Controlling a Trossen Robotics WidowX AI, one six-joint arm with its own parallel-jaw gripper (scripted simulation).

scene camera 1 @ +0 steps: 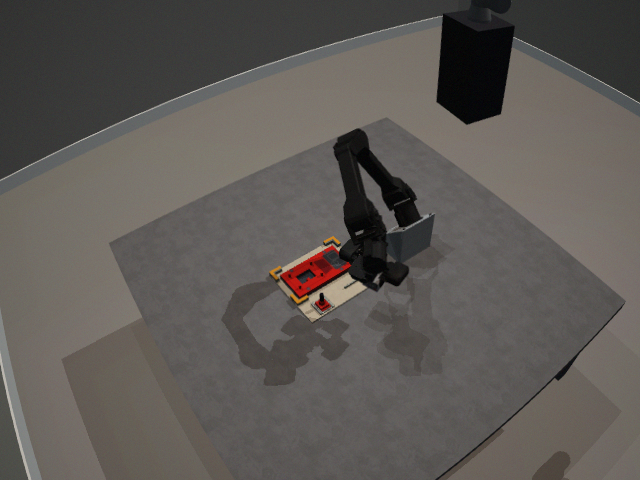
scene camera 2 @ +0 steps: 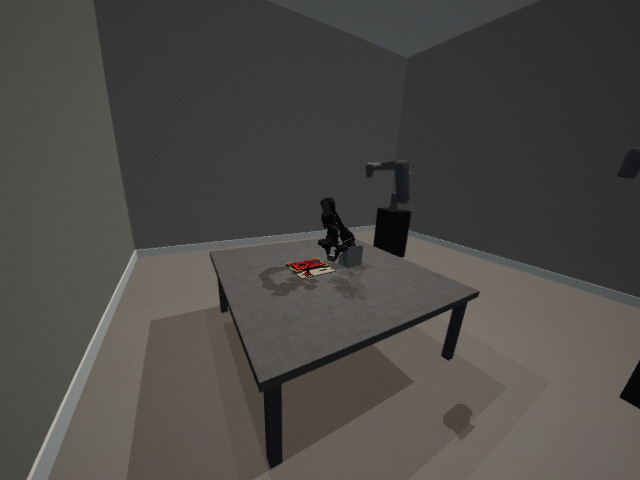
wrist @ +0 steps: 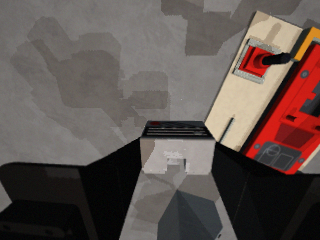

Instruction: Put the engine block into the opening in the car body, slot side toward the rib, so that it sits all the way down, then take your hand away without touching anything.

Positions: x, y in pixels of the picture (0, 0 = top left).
Scene:
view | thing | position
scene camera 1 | my gripper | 372, 282
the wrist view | my gripper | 174, 142
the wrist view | engine block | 190, 143

